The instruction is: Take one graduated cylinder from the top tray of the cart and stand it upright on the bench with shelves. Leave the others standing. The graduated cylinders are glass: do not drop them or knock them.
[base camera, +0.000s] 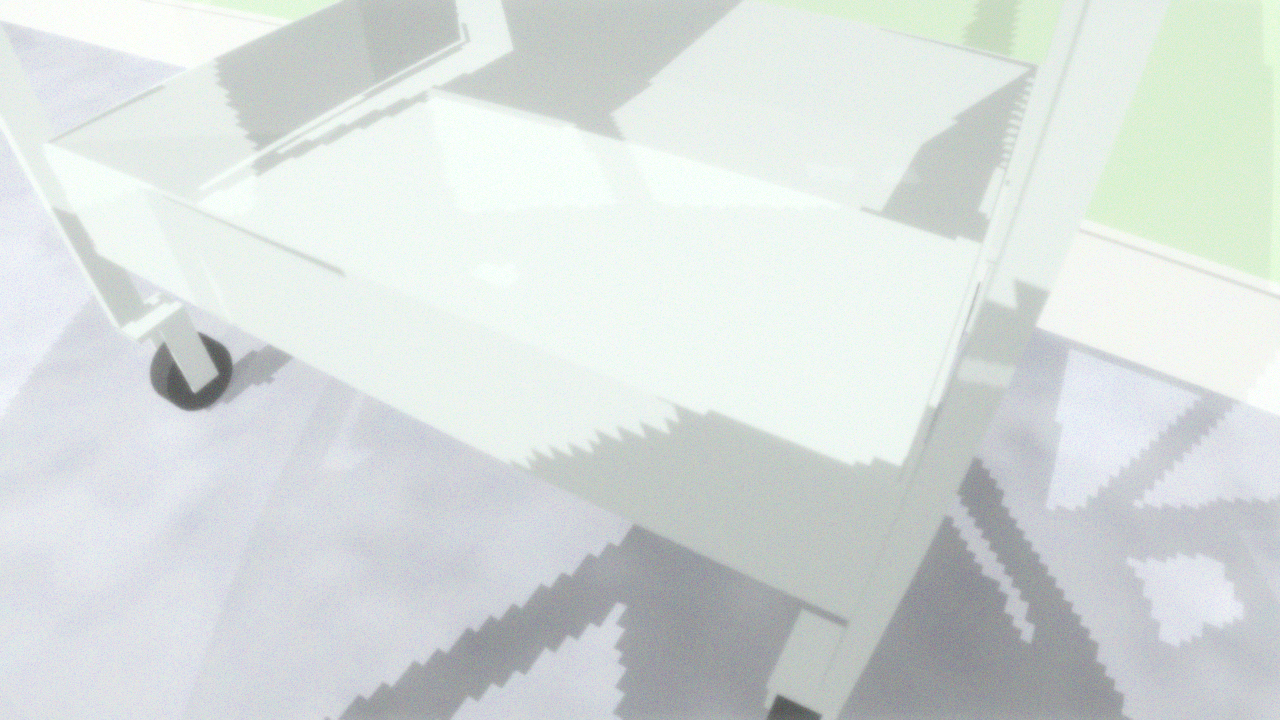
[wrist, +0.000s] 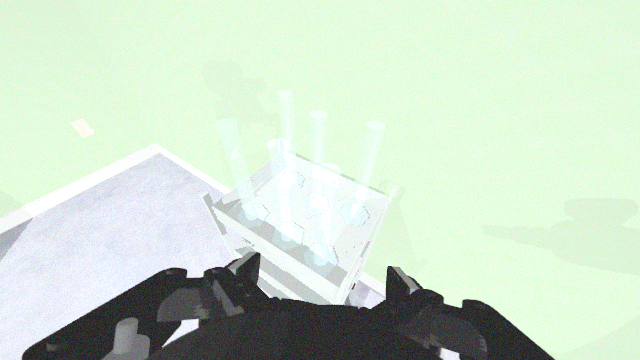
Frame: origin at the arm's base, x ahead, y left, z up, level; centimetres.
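Seen in the pictures: gripper, fingertip midpoint: (wrist: 322, 273).
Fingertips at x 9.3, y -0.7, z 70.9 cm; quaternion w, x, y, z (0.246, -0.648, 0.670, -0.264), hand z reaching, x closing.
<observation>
Pixels of each thing's top centre, then the offset from my fingertips to it. "pt": a spot on its surface instead. Level surfaces: height alone.
- cart's top tray at a spot on its surface: (wrist: 235, 225) pt dx +28.4, dy +24.3, dz -39.9 cm
- cylinder at its top centre: (wrist: 226, 123) dx +35.2, dy +21.8, dz -10.8 cm
- cart's lower tray at a spot on its surface: (base camera: 402, 340) pt dx +20.5, dy +10.0, dz -93.0 cm
- black caster at a spot on its surface: (base camera: 190, 371) pt dx +32.7, dy +30.4, dz -106.9 cm
- Grey-blue floor at its surface level: dz -110.6 cm
Several clear, pale blue graduated cylinders stand upright on the cart's top tray (wrist: 235, 225) in the wrist view. One cylinder (wrist: 237, 162) is at the left, one (wrist: 369, 157) at the right, two (wrist: 286, 112) (wrist: 318, 135) towards the back, and two nearer ones (wrist: 282, 192) (wrist: 327, 215) overlap them. My gripper (wrist: 322, 273) is open, with no cylinder between its fingers. It is above the cart, its fingertips at the near side of the tray in the picture. The cylinders' faint outlines blend with the tray. The bench with shelves does not show in either view.
In the base camera view, the cart's lower tray (base camera: 402, 340), right post (base camera: 1029, 268) and a black caster (base camera: 190, 371) are close in front. A pale green wall (base camera: 1190, 152) (wrist: 475, 125) stands behind the cart. Grey-blue floor (wrist: 125, 220) shows left of it.
</observation>
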